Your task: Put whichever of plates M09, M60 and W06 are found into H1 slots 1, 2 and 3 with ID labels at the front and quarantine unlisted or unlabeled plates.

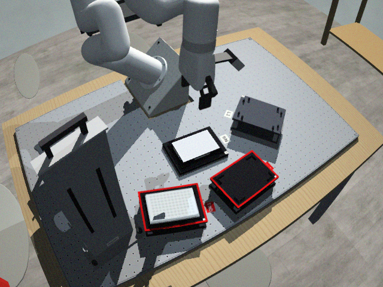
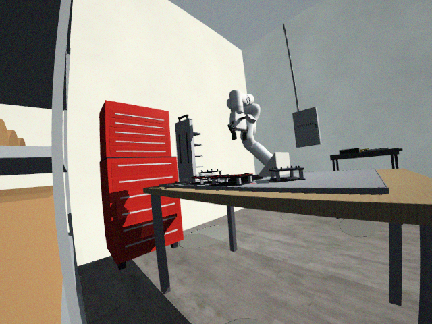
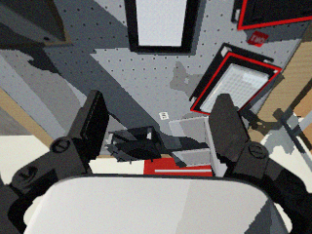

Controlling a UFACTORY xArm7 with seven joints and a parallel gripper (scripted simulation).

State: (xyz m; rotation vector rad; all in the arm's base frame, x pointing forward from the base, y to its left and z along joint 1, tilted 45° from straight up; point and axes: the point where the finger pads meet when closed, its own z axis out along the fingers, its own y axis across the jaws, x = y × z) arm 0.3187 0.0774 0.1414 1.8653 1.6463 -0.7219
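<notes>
The dark-framed plate lies 22 cm below my hand and 1 cm to the left of it. From my hand the other things lie so: deck label (24 cm below, 19 cm to the left, 7 cm behind); then white well plate (19 cm below, 16 cm to the right, 15 cm ahead); then black nest N6 (23 cm below, 1 cm to the left).
</notes>
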